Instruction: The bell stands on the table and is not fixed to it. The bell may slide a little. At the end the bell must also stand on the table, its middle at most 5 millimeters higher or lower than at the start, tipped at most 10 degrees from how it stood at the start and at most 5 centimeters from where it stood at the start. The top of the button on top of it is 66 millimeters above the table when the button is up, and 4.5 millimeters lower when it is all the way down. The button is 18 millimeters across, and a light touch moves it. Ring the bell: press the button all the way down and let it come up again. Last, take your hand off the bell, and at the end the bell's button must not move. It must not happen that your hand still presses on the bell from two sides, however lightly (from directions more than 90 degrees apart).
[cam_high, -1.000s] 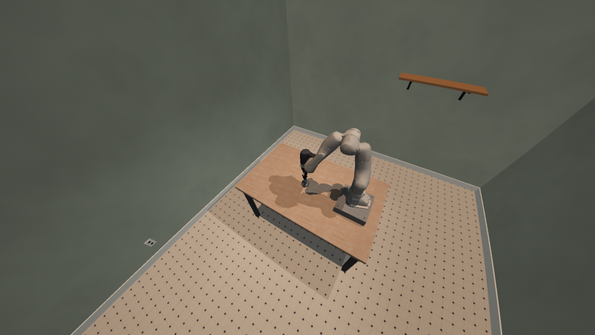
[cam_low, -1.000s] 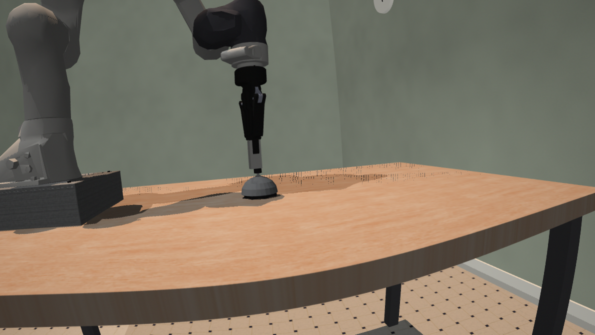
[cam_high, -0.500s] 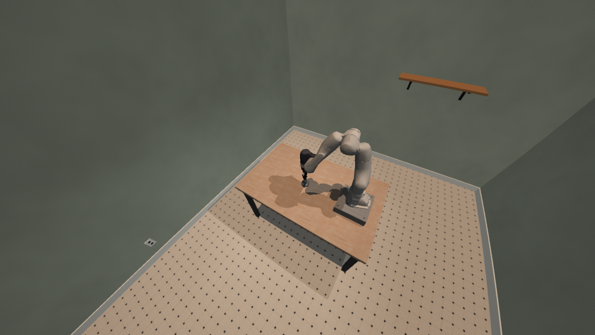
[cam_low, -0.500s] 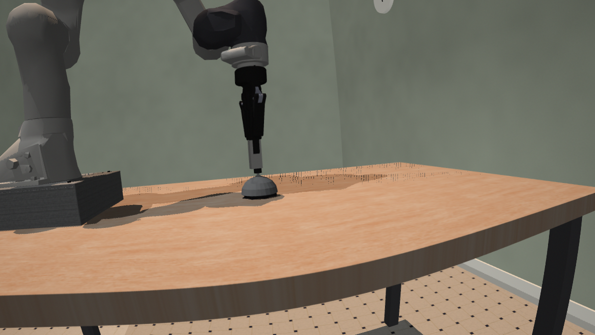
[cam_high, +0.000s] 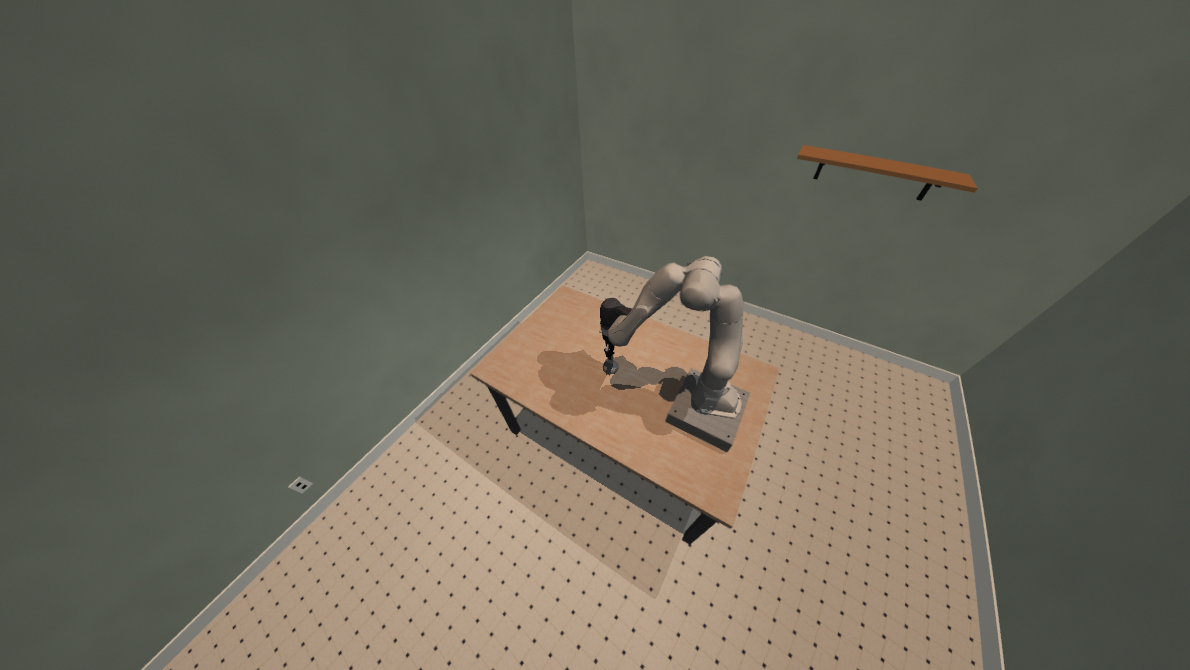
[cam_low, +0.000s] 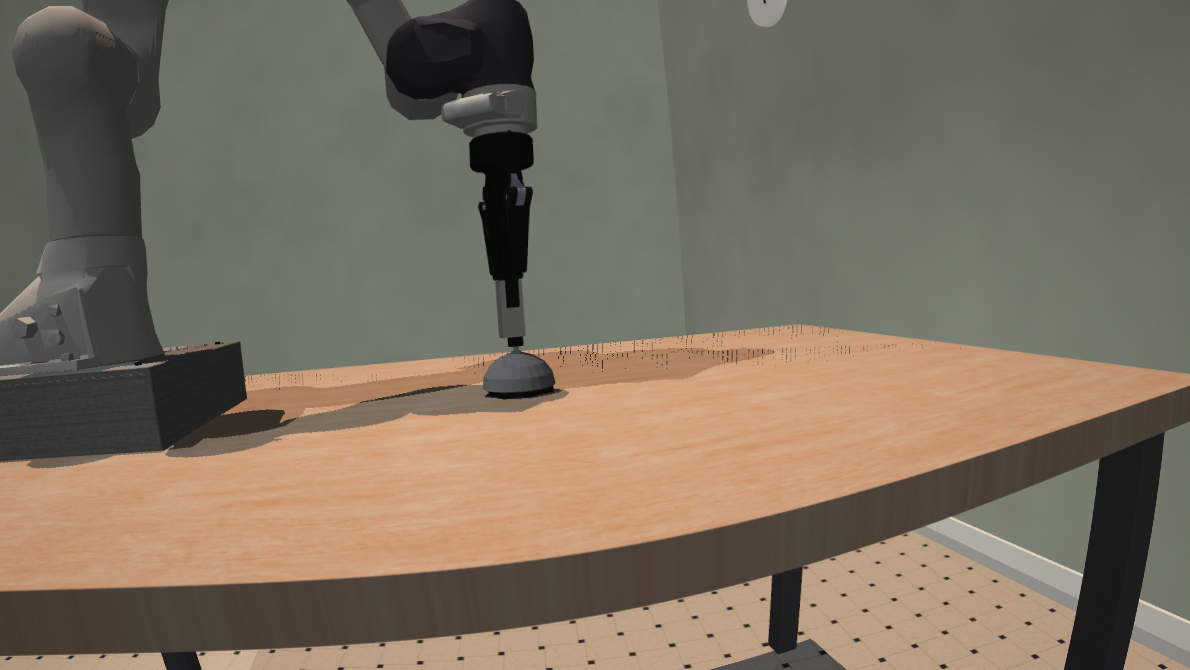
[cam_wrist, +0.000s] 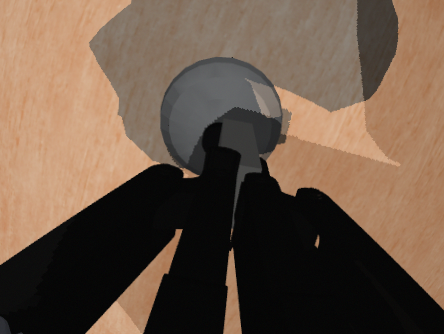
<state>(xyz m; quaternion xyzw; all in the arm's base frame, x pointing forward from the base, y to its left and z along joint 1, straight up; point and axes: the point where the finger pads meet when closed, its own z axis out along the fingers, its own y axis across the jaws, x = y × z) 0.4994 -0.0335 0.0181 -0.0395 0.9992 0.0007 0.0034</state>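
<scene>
The button is 1 cm to the right of my hand and 4 cm below it. Also, from my hand: bell: 1 cm to the right, 6 cm below.
</scene>
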